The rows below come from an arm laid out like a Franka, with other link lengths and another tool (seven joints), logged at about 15 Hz.
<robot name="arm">
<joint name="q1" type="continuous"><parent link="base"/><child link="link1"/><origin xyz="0 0 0.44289" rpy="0 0 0"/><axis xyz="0 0 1"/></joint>
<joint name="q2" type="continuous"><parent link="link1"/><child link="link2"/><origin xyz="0 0 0" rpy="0 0 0"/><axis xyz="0 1 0"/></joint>
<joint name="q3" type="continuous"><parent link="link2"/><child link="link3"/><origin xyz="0 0 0.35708" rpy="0 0 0"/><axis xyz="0 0 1"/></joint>
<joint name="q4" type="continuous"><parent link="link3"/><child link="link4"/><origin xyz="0.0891 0 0" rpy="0 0 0"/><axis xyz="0 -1 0"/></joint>
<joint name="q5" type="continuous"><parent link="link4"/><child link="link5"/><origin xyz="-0.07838 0 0.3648" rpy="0 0 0"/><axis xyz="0 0 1"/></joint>
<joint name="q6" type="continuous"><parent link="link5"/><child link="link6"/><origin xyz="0 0 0" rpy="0 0 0"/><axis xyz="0 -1 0"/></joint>
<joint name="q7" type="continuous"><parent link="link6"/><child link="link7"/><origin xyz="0.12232 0 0" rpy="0 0 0"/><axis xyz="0 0 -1"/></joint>
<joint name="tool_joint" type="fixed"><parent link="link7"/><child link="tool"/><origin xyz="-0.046 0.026 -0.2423" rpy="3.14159 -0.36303 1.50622"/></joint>
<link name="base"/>
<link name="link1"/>
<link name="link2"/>
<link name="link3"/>
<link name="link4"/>
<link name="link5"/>
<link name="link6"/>
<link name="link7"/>
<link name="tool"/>
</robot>
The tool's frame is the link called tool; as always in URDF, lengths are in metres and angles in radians. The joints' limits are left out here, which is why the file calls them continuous.
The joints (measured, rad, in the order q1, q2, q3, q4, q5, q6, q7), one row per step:
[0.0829, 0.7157, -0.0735, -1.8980, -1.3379, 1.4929, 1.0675]
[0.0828, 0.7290, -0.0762, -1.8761, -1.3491, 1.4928, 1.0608]
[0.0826, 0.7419, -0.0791, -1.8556, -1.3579, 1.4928, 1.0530]
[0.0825, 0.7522, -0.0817, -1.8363, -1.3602, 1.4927, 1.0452]
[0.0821, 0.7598, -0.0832, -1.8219, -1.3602, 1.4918, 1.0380]
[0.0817, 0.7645, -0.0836, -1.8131, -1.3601, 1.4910, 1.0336]
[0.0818, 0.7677, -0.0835, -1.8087, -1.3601, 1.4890, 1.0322]
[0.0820, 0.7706, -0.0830, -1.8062, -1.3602, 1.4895, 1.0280]
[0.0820, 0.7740, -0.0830, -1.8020, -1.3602, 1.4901, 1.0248]
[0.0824, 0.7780, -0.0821, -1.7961, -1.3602, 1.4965, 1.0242]
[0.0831, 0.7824, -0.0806, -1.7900, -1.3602, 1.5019, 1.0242]
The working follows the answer.
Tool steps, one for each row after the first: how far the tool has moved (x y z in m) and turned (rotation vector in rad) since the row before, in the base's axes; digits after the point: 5 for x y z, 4 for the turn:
[0.00816, -0.00226, 0.00018, -0.0067, -0.0019, 0.0085]
[0.00703, -0.00217, -0.00010, -0.0055, 0.0002, 0.0062]
[0.00573, -0.00135, 0.00014, -0.0019, -0.0014, 0.0009]
[0.00374, -0.00086, 0.00009, -0.0007, 0.0003, -0.0012]
[0.00225, -0.00035, -0.00003, -0.0002, 0.0003, -0.0007]
[0.00086, -0.00002, -0.00022, -0.0015, 0.0005, -0.0007]
[0.00055, 0.00044, -0.00095, 0.0014, 0.0045, 0.0010]
[0.00104, 0.00011, -0.00081, 0.0009, 0.0022, 0.0005]
[0.00278, 0.00135, -0.00222, 0.0059, -0.0023, 0.0048]
[0.00280, 0.00176, -0.00232, 0.0053, -0.0025, 0.0050]

Tool pose at each row, in the base's axes (x y z in m, rotation vector in rad; rounded; the steps above come from the unrounded poses):
[0.51746, -0.22785, 0.24569, 1.6723, 1.2685, -1.0665]
[0.52562, -0.23011, 0.24587, 1.6611, 1.2685, -1.0627]
[0.53265, -0.23228, 0.24577, 1.6520, 1.2690, -1.0618]
[0.53838, -0.23363, 0.24591, 1.6504, 1.2673, -1.0608]
[0.54212, -0.23449, 0.24600, 1.6507, 1.2662, -1.0622]
[0.54437, -0.23484, 0.24597, 1.6511, 1.2657, -1.0630]
[0.54523, -0.23486, 0.24576, 1.6503, 1.2645, -1.0646]
[0.54579, -0.23441, 0.24481, 1.6490, 1.2691, -1.0676]
[0.54683, -0.23430, 0.24400, 1.6485, 1.2716, -1.0689]
[0.54961, -0.23295, 0.24178, 1.6498, 1.2777, -1.0611]
[0.55242, -0.23119, 0.23946, 1.6506, 1.2835, -1.0532]

